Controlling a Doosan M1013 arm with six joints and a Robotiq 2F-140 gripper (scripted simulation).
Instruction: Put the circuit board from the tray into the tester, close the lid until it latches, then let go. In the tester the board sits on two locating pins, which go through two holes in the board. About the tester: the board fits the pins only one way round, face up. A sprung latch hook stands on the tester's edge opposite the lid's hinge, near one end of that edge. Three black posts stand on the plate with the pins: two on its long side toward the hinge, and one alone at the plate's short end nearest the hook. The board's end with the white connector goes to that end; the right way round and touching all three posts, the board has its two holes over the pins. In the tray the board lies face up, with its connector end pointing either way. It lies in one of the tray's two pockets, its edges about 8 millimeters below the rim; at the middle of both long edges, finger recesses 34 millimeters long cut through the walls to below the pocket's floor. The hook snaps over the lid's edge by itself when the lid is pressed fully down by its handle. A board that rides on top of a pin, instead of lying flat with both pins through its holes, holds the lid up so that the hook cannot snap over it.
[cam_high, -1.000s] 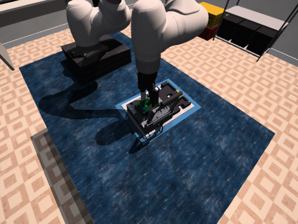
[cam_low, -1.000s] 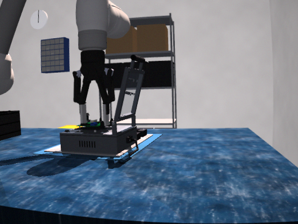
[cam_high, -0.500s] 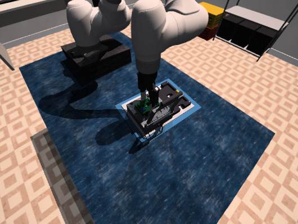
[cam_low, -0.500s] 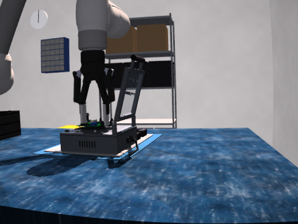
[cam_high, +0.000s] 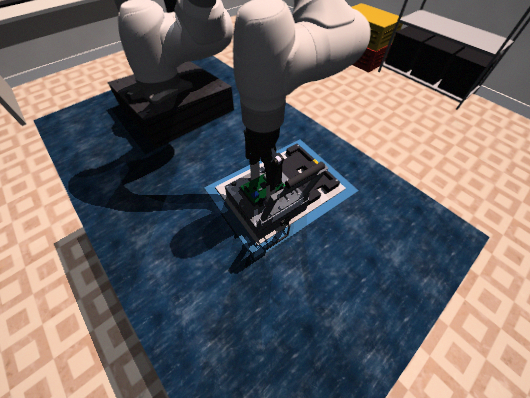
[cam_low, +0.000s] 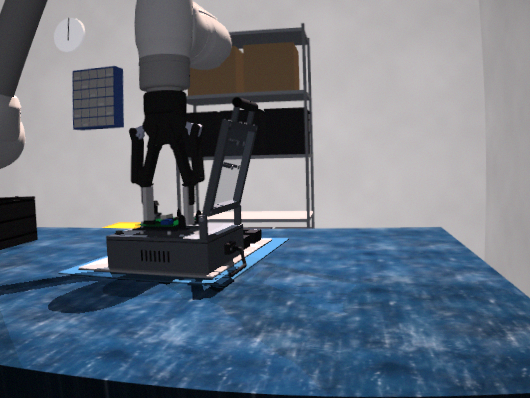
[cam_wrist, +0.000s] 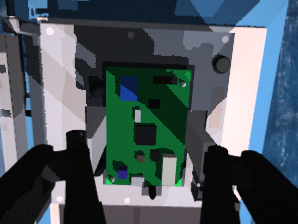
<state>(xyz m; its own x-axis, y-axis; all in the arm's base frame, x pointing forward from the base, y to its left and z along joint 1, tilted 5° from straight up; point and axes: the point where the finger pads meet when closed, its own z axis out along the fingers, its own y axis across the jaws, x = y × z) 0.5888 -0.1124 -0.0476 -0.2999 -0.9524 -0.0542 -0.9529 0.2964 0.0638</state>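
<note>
Right now the green circuit board is 20 mm below my hand. From my hand the other things lie so: latch hook: 40 mm behind, 70 mm to the left, 10 mm below; tester lid: 120 mm ahead, 40 mm to the right, 90 mm above; tester plate: 10 mm ahead, 30 mm below.
</note>
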